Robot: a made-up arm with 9 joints.
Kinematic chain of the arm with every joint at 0, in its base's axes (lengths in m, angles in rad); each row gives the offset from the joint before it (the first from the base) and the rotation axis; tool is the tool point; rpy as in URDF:
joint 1: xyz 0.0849 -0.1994 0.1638 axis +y
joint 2: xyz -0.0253 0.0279 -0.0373 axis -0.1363 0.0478 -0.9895
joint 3: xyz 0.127 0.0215 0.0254 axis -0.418 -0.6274 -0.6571
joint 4: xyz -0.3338 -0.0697 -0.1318 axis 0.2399 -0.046 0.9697
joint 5: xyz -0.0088 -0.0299 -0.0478 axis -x
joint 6: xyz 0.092 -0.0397 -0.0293 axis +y
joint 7: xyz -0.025 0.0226 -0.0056 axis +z
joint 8: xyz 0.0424 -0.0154 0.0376 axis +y
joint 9: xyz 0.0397 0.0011 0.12 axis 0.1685 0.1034 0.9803
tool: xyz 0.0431 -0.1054 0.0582 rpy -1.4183 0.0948 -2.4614
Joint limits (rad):
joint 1: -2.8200..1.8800
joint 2: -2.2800..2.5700
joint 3: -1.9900..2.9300
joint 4: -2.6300..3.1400
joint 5: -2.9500..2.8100
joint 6: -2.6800..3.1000
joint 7: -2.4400..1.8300
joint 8: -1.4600..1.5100
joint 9: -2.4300..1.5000
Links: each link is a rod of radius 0.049 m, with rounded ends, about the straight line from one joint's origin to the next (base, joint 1, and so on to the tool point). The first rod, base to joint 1, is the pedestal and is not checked.
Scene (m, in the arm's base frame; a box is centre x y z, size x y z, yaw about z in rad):
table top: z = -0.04
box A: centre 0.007 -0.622 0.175 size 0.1 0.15 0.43 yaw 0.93
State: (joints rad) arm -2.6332 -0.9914 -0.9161 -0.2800 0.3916 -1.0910 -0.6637 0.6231 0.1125
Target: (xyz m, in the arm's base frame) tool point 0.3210 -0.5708 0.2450
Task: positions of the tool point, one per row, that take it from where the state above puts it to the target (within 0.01 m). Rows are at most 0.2 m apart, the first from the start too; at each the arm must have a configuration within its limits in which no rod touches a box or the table.
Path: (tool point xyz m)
1: -0.1287 -0.4189 0.2750
2: -0.0509 -0.4282 0.1888
3: 0.0498 -0.4332 0.1052
4: 0.0812 -0.4971 0.1344
5: 0.1792 -0.5621 0.1725
6: 0.3210 -0.5708 0.2450

